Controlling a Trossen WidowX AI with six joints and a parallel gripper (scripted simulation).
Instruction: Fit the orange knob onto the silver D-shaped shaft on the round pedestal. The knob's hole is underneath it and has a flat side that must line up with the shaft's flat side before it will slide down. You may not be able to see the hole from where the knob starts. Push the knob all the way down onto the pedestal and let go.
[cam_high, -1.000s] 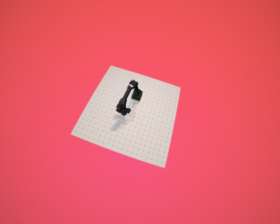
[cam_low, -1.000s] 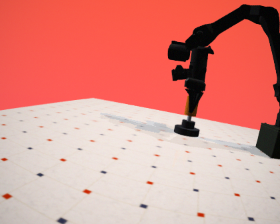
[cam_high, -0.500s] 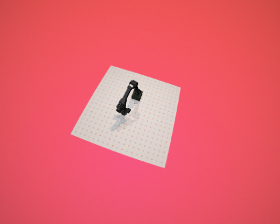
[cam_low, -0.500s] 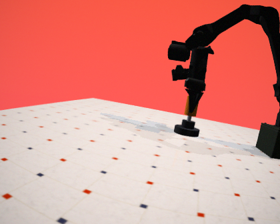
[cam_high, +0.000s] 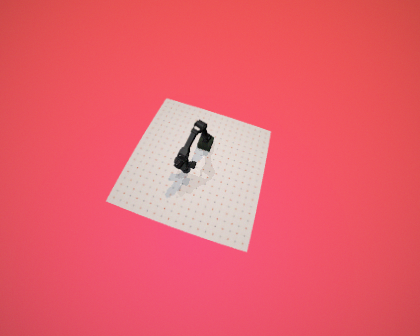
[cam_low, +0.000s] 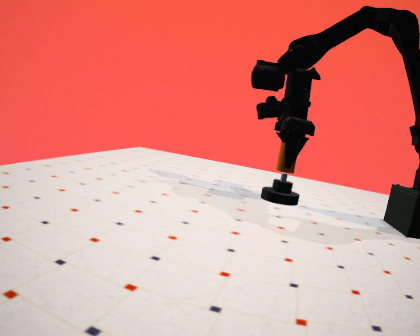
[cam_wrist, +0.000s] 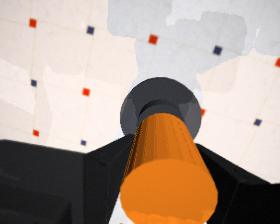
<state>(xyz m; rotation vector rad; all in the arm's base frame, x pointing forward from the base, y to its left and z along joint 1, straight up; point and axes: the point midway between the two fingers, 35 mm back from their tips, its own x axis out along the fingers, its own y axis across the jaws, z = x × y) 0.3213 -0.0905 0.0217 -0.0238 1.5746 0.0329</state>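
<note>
Now: gripper tip 40 mm above the black round pedestal. Also, from my gripper tip: orange knob (30 mm above).
</note>
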